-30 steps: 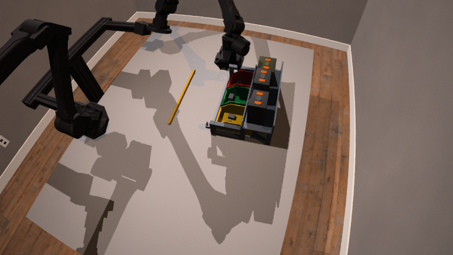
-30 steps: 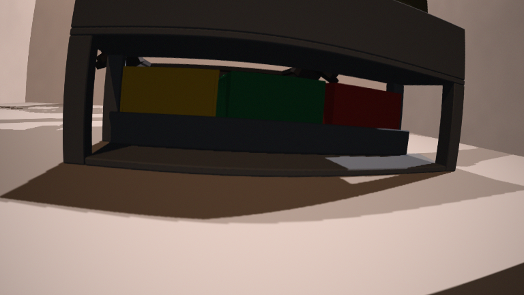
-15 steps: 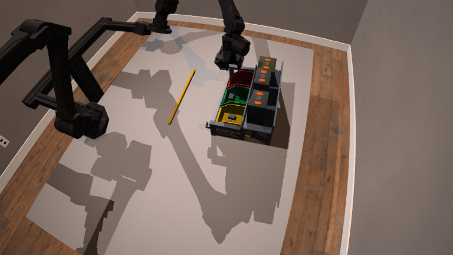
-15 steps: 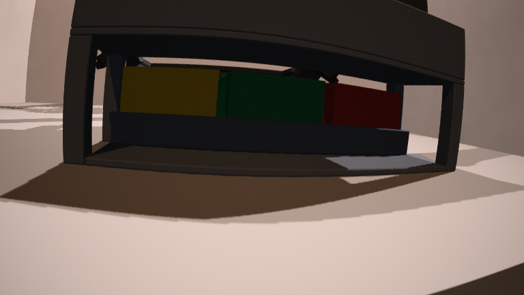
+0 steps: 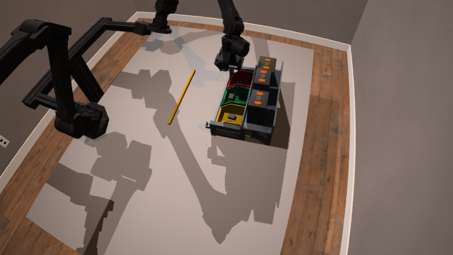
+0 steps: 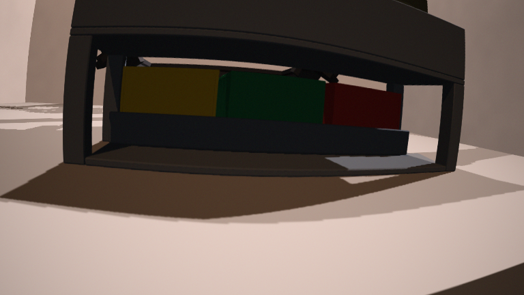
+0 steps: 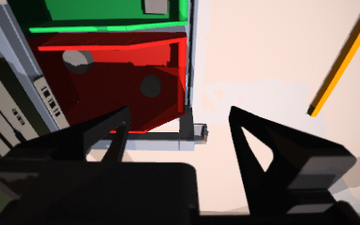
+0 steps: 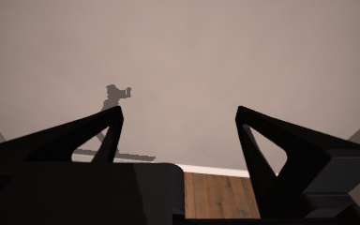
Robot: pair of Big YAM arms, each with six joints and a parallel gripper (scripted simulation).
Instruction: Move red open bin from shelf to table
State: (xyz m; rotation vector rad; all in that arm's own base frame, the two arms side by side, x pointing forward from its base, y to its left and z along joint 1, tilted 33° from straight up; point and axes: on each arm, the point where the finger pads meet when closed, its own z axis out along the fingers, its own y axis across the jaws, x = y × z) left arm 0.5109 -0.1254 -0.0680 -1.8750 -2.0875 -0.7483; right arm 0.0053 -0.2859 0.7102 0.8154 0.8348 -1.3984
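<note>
The red open bin lies 80 mm ahead of my left hand, 10 mm to the left of it and 80 mm below it. The rest, counted from my left hand: grey shelf: 110 mm ahead, 100 mm to the right, 50 mm below; then green bin: 80 mm ahead, 110 mm to the right, 80 mm below.
</note>
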